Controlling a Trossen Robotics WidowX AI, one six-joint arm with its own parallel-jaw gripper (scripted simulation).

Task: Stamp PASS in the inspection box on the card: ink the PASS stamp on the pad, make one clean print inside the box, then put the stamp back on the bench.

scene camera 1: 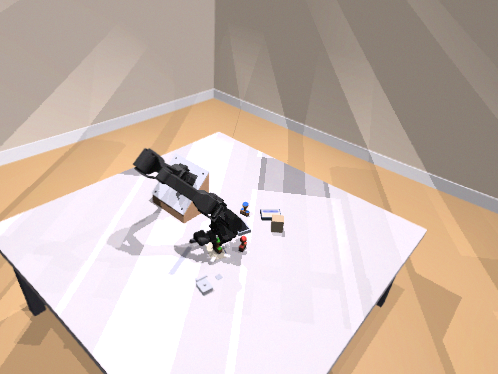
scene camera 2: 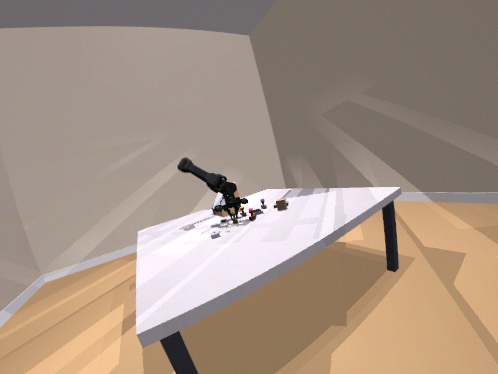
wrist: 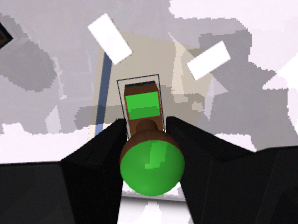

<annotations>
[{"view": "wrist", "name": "my gripper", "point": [146,125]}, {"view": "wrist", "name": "green-knobbed stamp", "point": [152,163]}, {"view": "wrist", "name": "cream card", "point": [183,73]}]
</annotations>
